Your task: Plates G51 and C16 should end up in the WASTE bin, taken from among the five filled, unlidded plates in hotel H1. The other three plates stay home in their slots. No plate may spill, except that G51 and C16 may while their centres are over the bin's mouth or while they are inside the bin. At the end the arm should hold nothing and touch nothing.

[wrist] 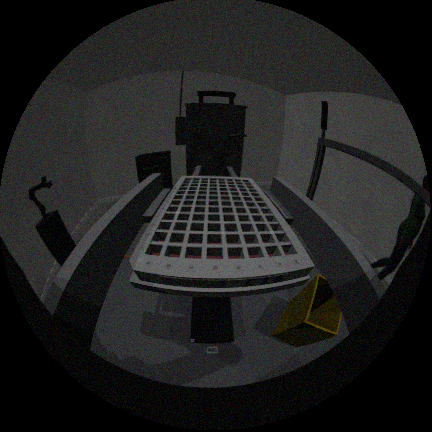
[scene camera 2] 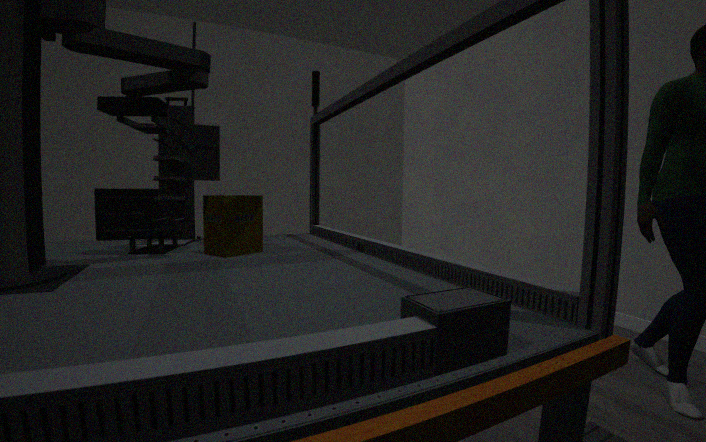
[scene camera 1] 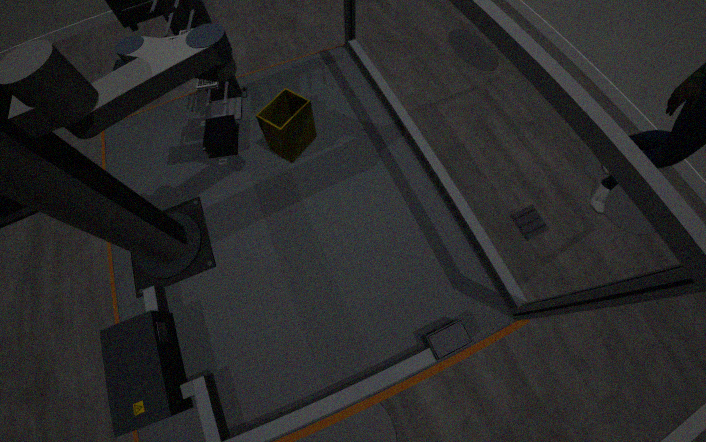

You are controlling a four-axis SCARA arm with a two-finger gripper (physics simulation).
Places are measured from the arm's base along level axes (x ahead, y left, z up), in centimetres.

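Where they show: gripper, fingertip midpoint: (wrist: 217, 182); arm's base at its link origin: (scene camera 2: 5, 284) (scene camera 1: 171, 245).
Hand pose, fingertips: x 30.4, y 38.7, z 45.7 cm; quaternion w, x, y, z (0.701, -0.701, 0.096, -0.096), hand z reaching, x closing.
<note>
Things, the pixels of their top centre, and the offset from my fingertips. "spot": a spot on its surface instead.
- hotel H1 at a spot on its surface: (wrist: 216, 135) spot: dx +6.5, dy +21.2, dz +4.6 cm
- yellow WASTE bin at its top centre: (wrist: 328, 302) (scene camera 2: 233, 195) (scene camera 1: 283, 107) dx +26.4, dy -15.5, dz -24.4 cm
- dark cabinet at a spot on its surface: (scene camera 1: 135, 364) spot: dx -41.2, dy -77.2, dz -32.9 cm
- low box at its top centre: (scene camera 2: 456, 298) (scene camera 1: 449, 339) dx +44.6, dy -105.4, dz -36.9 cm
My gripper (wrist: 217, 182) (scene camera 2: 140, 123) is shut on a white, many-welled plate (wrist: 220, 216), which looks level, with some red in its nearest wells. Its code cannot be read. The dark tower of hotel H1 (wrist: 216, 135) (scene camera 2: 177, 117) stands beyond the plate, and a gap seems to lie between them. In scene camera 1 the arm hides the gripper and much of the hotel. The plates in the hotel's slots are too dark or hidden to tell apart. The yellow WASTE bin (scene camera 1: 294, 136) (scene camera 2: 233, 226) (wrist: 299, 315) stands beside the hotel, open at the top.
The arm's thick column (scene camera 1: 104, 182) rises left of the bin in scene camera 1. A dark cabinet (scene camera 1: 135, 364) and a low box (scene camera 1: 449, 339) (scene camera 2: 458, 322) stand at the near edge. A person (scene camera 1: 682, 130) (scene camera 2: 677, 182) is beyond the side barrier (scene camera 1: 432, 166).
</note>
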